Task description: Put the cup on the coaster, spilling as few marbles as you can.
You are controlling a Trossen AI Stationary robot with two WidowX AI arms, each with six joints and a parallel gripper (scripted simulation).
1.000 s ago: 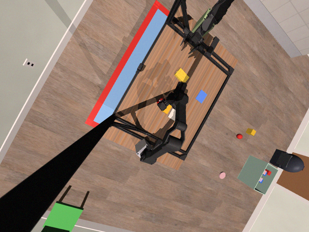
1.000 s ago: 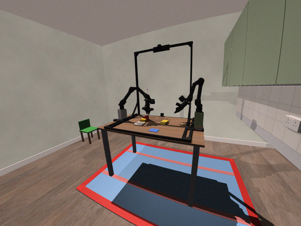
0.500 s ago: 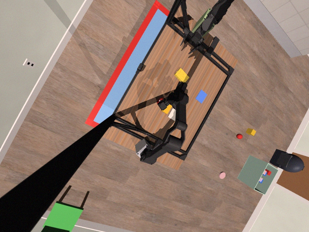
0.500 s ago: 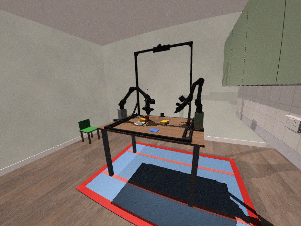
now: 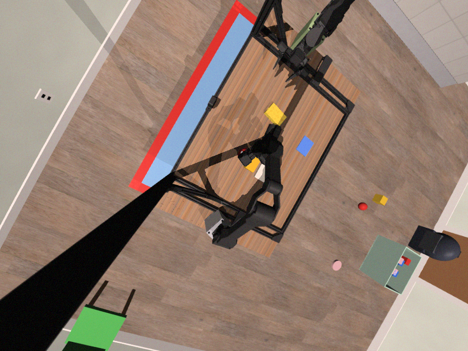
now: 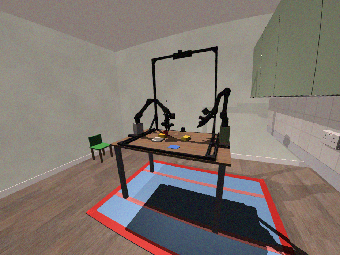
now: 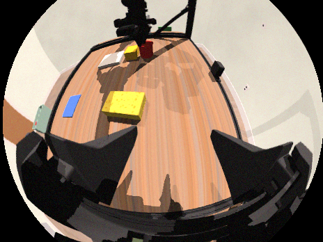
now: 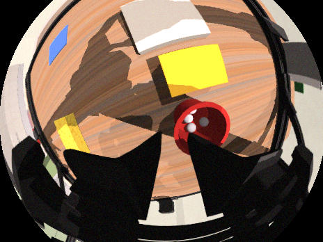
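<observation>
Right now the red cup is 10 mm behind my right hand, 30 mm to the right of it and 70 mm below it. Round my right hand: white coaster: 170 mm ahead, 60 mm to the right, 100 mm below; blue coaster: 320 mm ahead, 190 mm to the left, 100 mm below; yellow block: 60 mm ahead, 50 mm to the right, 80 mm below.
</observation>
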